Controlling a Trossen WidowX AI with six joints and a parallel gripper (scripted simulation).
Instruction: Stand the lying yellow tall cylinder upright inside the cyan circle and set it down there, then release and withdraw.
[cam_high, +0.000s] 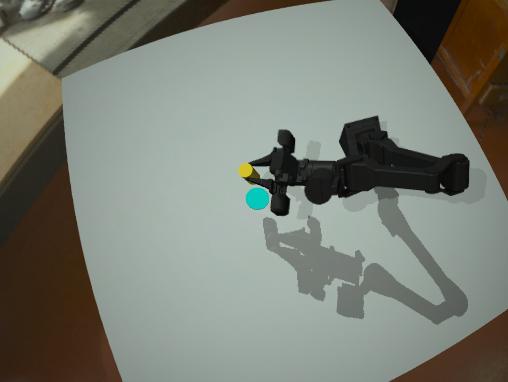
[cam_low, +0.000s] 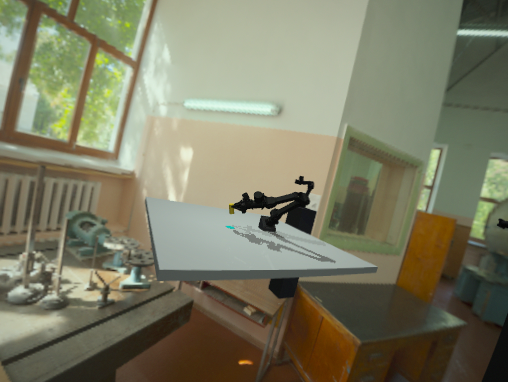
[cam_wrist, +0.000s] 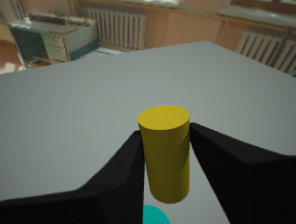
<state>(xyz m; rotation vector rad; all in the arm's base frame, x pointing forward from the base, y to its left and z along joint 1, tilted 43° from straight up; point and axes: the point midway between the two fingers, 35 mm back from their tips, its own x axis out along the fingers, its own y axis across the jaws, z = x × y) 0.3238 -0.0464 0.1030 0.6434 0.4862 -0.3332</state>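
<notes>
My gripper tip is 140 mm above the cyan circle, 20 mm to the right of it and 20 mm past it. The rest, counted from my gripper tip: yellow cylinder: 20 mm below, 10 mm behind.
</notes>
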